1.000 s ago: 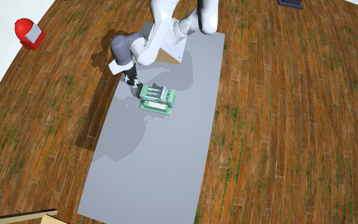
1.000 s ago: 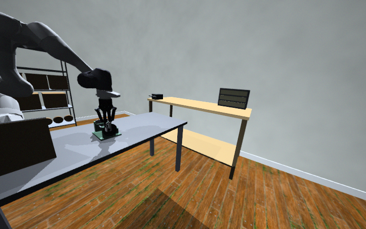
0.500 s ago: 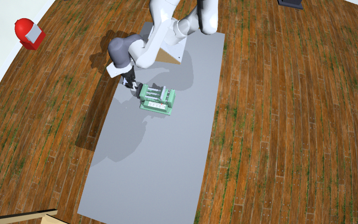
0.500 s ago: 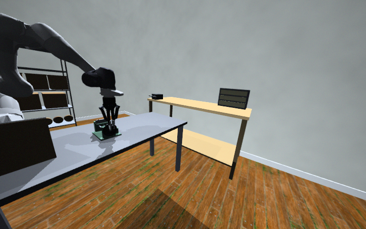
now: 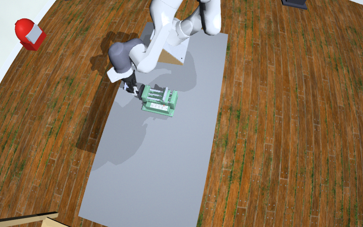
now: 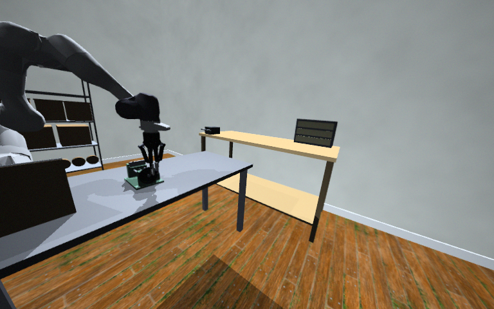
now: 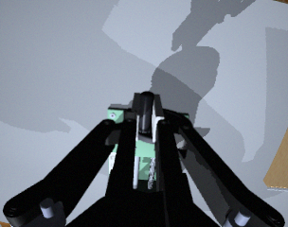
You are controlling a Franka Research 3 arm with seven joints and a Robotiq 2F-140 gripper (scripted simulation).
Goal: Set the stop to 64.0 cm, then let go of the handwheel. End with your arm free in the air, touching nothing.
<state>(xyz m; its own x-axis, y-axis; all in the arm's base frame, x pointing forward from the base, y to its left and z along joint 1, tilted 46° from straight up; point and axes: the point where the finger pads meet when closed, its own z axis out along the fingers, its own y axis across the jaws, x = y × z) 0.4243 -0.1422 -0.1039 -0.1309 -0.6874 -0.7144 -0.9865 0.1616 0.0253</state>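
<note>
The dark handwheel is 20 mm to the left of my hand and 20 mm below it. Round my hand: stop carriage 180 mm to the left, 30 mm below, 20 mm ahead.
</note>
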